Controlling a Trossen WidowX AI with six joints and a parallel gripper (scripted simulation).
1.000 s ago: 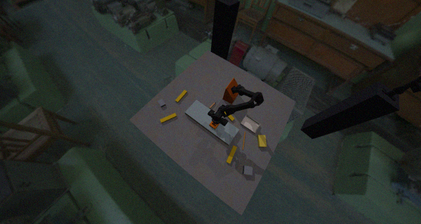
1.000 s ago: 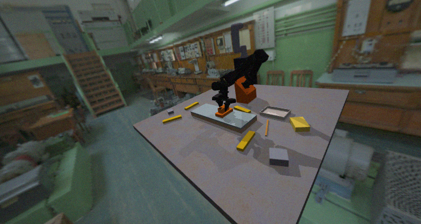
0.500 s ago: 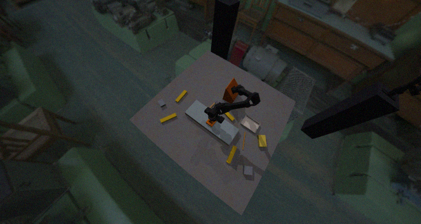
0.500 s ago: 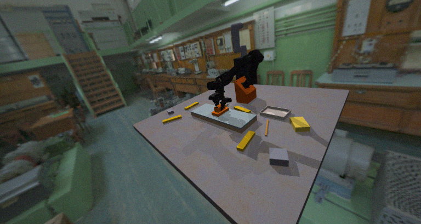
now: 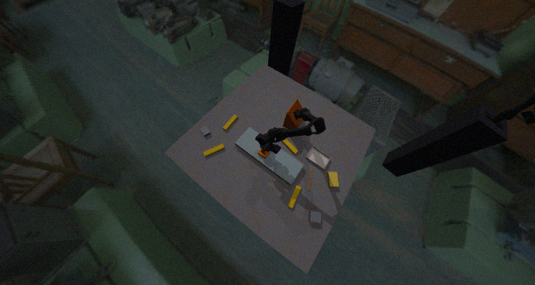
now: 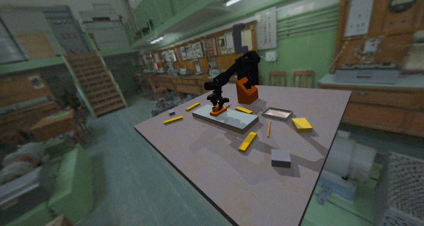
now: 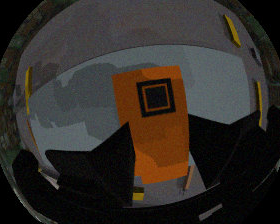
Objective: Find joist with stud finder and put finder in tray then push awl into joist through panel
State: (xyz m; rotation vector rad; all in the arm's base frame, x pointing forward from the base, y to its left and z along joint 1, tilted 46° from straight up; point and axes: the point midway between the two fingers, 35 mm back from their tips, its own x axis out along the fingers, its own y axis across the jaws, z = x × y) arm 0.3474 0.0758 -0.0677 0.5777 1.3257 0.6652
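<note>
My gripper tip is now 26 cm past the tray, 33 cm to the right of it and 5 cm above it. The rest, counted from my gripper tip: stud finder: 1 cm ahead, 2 cm above; thin orange stick: 8 cm behind, 38 cm to the left, 6 cm below; awl: 18 cm behind, 8 cm to the right, 6 cm below.
</note>
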